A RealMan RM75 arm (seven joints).
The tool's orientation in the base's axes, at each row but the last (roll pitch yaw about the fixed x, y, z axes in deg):
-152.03, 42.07, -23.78
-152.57, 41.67, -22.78
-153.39, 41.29, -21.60
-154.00, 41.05, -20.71
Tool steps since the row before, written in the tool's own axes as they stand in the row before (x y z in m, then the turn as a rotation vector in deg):
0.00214, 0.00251, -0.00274, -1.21, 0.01, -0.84
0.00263, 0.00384, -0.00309, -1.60, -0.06, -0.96
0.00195, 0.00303, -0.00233, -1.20, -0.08, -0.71
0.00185, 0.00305, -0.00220, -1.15, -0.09, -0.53
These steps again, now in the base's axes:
0.00080, -0.00418, -0.00051, -0.53, -0.21, 1.36
0.00054, -0.00547, -0.00102, -0.71, -0.12, 1.72
0.00043, -0.00420, -0.00074, -0.52, -0.06, 1.30
0.00039, -0.00411, -0.00073, -0.55, 0.05, 1.14

